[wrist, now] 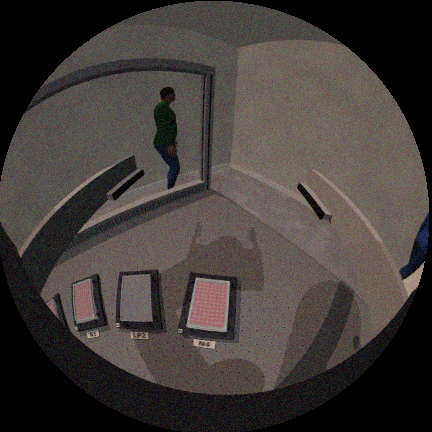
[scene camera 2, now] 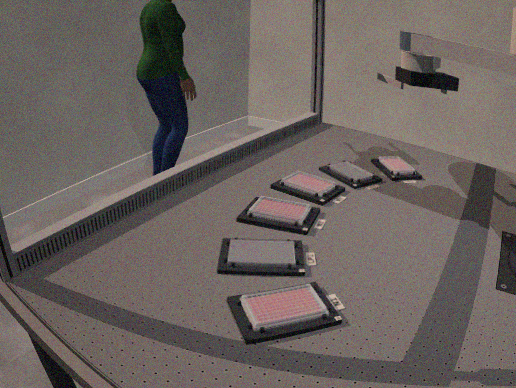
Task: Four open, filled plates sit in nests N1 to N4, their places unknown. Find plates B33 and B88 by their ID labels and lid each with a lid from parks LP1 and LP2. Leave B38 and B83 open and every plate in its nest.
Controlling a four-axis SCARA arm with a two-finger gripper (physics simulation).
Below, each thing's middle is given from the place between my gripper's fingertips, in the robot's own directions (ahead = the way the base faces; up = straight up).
Right now my hand is 30 cm above the nest N4 [wrist: 229,334], 2 cm to the right of it and 2 cm past it. The rest, counted from my hand: park LP1 [scene camera 2: 223,268] (68 cm to the left, 30 cm below, 7 cm ahead); park LP2 [wrist: 156,323] (30 cm below, 16 cm to the left, 9 cm ahead); nest N1 [scene camera 2: 250,337] (81 cm to the left, 30 cm below, 6 cm behind).
